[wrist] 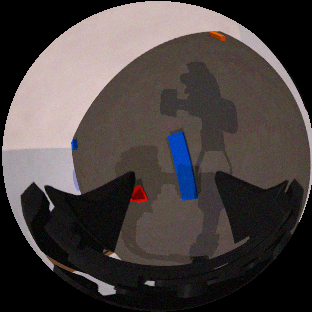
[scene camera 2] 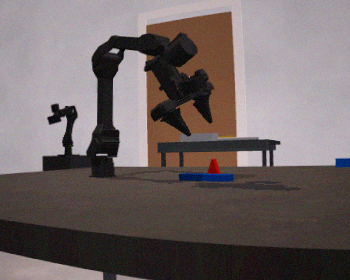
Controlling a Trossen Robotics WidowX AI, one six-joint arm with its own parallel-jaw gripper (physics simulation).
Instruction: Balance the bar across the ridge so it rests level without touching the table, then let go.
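Places are measured from the arm's base along level axes (x left, y back, z up), in metres.
Pixels of known places: gripper, fingertip midpoint: (wrist: 177, 175) (scene camera 2: 200, 129); arm's base, origin of the base link: (wrist: 199, 259) (scene camera 2: 102, 176).
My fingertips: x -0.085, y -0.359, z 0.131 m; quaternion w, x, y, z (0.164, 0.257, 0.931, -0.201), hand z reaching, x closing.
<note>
Ahead of a thing's pixels: the offset from my fingertips to its top centre. "pt": to the spot under its first point. Level surfaces: height alone.
The blue bar {dz -0.114, dx +0.023, dy -0.002 m} (scene camera 2: 200, 177) (wrist: 182, 167) lies flat on the table {dz -0.131 m} (scene camera 2: 150, 215) (wrist: 150, 240). The red ridge {dz -0.085, dx +0.172, dy +0.021 m} (scene camera 2: 214, 166) (wrist: 139, 194) stands on the table close to the bar, apart from it; in the scene view the bar is in front of it, hiding its foot. In the wrist view the ridge is left of the bar's near end, partly behind the left fingertip. My gripper (scene camera 2: 200, 129) (wrist: 177, 175) is open and empty, tilted, well above the table. In the wrist view the bar shows between the fingertips, below them.
A small blue block {dz -0.098, dx +0.585, dy -0.381 m} (wrist: 74, 144) and an orange block (wrist: 217, 36) are near the table's edge in the wrist view. A blue object {pt dz -0.113, dx +0.568, dy -0.373 m} (scene camera 2: 342, 162) is at the right in the scene view. A dark bench (scene camera 2: 215, 146) and a second robot arm (scene camera 2: 68, 132) stand in the background.
</note>
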